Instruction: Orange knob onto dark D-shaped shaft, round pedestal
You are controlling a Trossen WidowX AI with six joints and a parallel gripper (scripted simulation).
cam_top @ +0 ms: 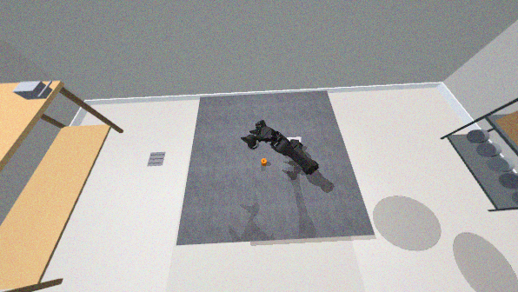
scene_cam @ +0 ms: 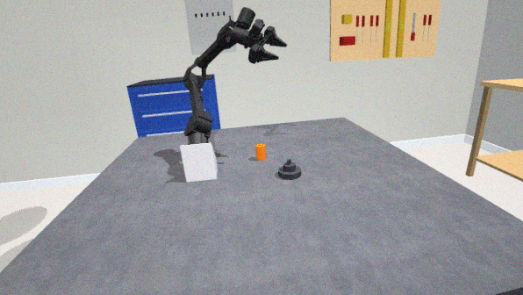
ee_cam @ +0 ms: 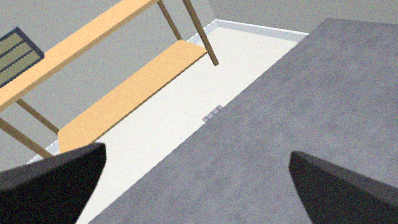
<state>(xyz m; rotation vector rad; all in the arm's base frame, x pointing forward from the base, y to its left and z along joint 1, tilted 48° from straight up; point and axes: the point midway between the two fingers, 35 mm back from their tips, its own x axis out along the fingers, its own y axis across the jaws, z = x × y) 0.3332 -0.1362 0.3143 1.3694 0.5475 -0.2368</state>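
Right now my gripper tip is 400 mm above the orange knob and 110 mm past it. The rest, counted from my gripper tip: round pedestal: 400 mm below, 160 mm to the right, 10 mm behind.
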